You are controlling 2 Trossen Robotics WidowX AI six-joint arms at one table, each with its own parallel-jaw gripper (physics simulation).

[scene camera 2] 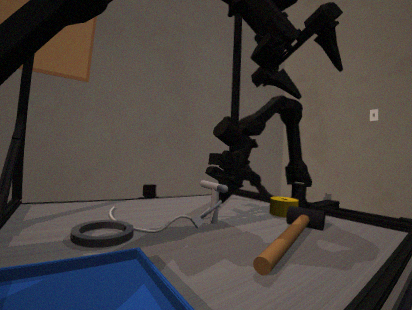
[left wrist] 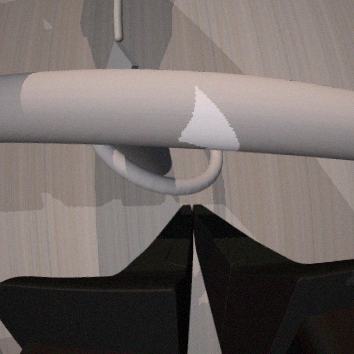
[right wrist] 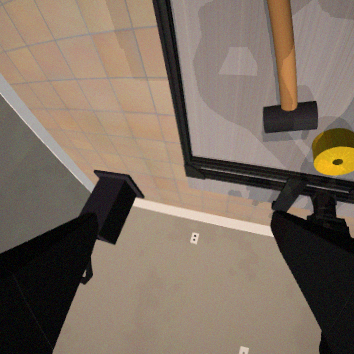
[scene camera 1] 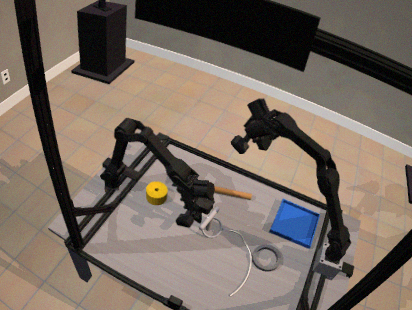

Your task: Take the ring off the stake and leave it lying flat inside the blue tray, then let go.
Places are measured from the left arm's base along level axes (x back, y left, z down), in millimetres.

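Where they show: left gripper, fingertip midpoint: [scene camera 2: 220,202] [left wrist: 191,212] [scene camera 1: 200,222]; right gripper, fingertip midpoint: [scene camera 2: 319,85] [right wrist: 186,220] [scene camera 1: 238,134]; left arm's base at its link origin: [right wrist: 323,199] [scene camera 1: 112,184]; right arm's base at its link origin: [scene camera 1: 332,255].
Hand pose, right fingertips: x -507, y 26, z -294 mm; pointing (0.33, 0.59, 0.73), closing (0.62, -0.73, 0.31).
Each offset is from my right fingertips to the top centre of the thing. "pt": to the spot under its first point.
A white T-shaped stake {dx +107, dy -247, dz +208 mm} [scene camera 1: 210,218] [scene camera 2: 214,186] [left wrist: 125,107] stands on the table. A thin pale ring {pt dx +88, dy -277, dz +305 mm} [scene camera 1: 211,236] [left wrist: 175,186] hangs tilted around its post below the crossbar; in scene camera 2 the ring {pt dx +48, dy -228, dz +275 mm} [scene camera 2: 209,212] looks dark. A small tag joins it to a white cord [scene camera 1: 250,255] [scene camera 2: 165,223] [left wrist: 118,20]. My left gripper [scene camera 1: 198,220] [scene camera 2: 223,197] [left wrist: 191,212] is shut and empty beside the stake, its tips close to the ring in the left wrist view. My right gripper [scene camera 1: 252,146] [scene camera 2: 320,83] is open and empty, high above. The blue tray {dx -295, dy -222, dz +291 mm} [scene camera 1: 295,222] [scene camera 2: 75,290] holds no ring.
A thick grey ring {dx -127, dy -386, dz +299 mm} [scene camera 1: 255,258] [scene camera 2: 102,242] lies flat between the cord and the tray. A hammer with an orange handle {dx +52, dy -38, dz +264 mm} [scene camera 1: 235,193] [scene camera 2: 281,246] [right wrist: 286,60] and a yellow cylinder {dx +308, dy -72, dz +264 mm} [scene camera 1: 156,195] [scene camera 2: 284,208] [right wrist: 332,150] lie on the table. A black frame [right wrist: 177,95] borders the table.
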